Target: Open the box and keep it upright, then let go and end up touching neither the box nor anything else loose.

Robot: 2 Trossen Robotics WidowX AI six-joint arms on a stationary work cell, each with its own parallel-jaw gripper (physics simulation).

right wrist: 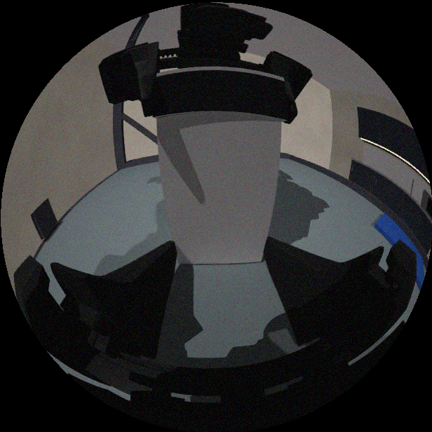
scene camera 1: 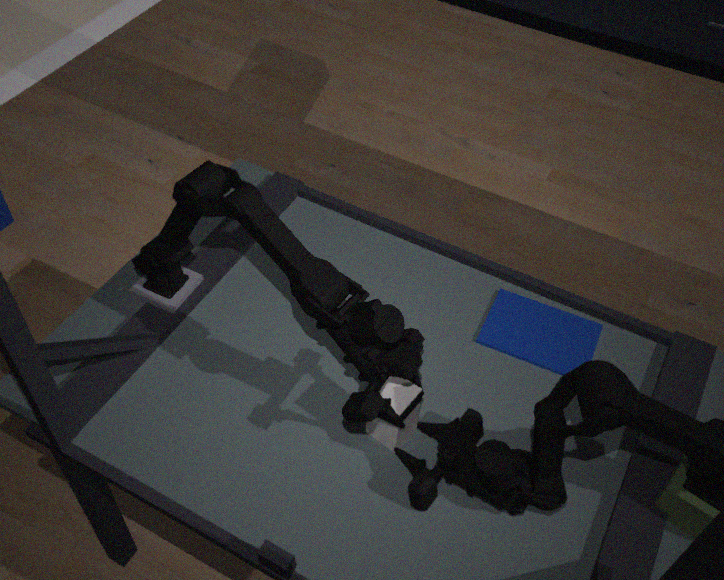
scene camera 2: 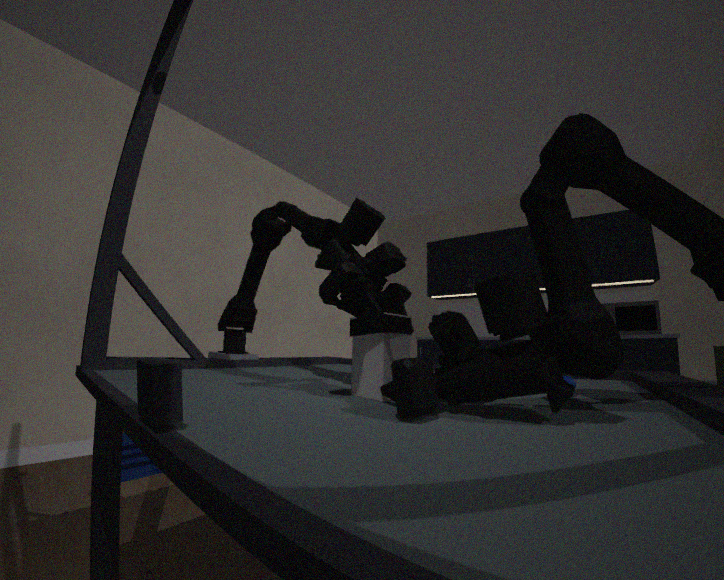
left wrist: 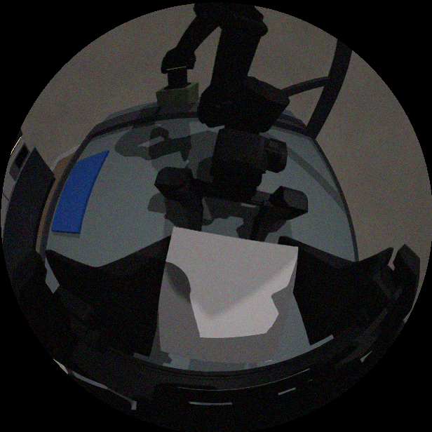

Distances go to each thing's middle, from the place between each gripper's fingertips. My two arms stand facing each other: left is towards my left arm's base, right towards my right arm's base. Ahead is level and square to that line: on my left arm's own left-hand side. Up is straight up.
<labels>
My left hand is 280 mm past the small dark block (scene camera 2: 159,381), 100 mm to the right of it and 70 mm above it. Round my left hand: green block (left wrist: 173,96) 100 mm ahead, 460 mm to the right, 50 mm below; flat blue panel (scene camera 1: 550,338) 330 mm ahead, 140 mm to the right, 90 mm below.
Right now my right hand is 280 mm past the small dark block, 90 mm to the right of it and 20 mm below it. Also, from my right hand: green block (100 mm ahead, 470 mm to the right, 30 mm above); flat blue panel (330 mm ahead, 150 mm to the right, 10 mm below).
</labels>
